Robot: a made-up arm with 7 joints.
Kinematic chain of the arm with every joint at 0, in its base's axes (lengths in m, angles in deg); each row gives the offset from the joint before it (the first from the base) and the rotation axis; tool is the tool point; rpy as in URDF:
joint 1: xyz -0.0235 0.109 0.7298 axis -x
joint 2: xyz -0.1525 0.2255 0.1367 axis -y
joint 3: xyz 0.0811 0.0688 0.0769 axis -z
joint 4: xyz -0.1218 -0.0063 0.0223 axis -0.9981 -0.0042 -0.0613
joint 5: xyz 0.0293 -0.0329 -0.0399 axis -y
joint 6: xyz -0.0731 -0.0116 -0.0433 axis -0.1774 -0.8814 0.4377
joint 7: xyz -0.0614 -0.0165 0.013 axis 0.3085 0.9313 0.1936
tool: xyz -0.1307 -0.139 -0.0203 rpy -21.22 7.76 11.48
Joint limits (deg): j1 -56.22..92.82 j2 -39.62..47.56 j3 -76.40..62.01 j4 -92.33..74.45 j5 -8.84..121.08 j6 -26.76..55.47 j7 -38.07..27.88
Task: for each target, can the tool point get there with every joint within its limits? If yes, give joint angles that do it. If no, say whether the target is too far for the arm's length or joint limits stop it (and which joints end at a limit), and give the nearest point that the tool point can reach.
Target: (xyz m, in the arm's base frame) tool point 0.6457 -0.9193 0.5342
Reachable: no: too far | nearest point 0.1217 -0.2175 0.8845 | short by 0.943 m
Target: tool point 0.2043 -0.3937 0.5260
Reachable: no: joint limits stop it (at a limit: joint 1, joint 2, joint 3) | nearest point 0.0749 -0.0723 0.5291 | short by 0.346 m
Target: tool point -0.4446 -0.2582 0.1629
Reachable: no: joint limits stop it (at a limit: joint 1, joint 2) | nearest point -0.3477 -0.0090 0.2668 | short by 0.287 m
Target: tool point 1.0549 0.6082 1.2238
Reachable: no: too far | nearest point 0.2682 0.3840 1.0020 | short by 0.848 m
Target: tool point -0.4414 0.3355 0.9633
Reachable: yes | joints 31.34 1.13 -5.73 56.10 18.49 -17.23 20.50
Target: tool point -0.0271 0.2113 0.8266
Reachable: yes | joints 81.09 7.36 -48.47 12.33 8.19 43.65 -8.14
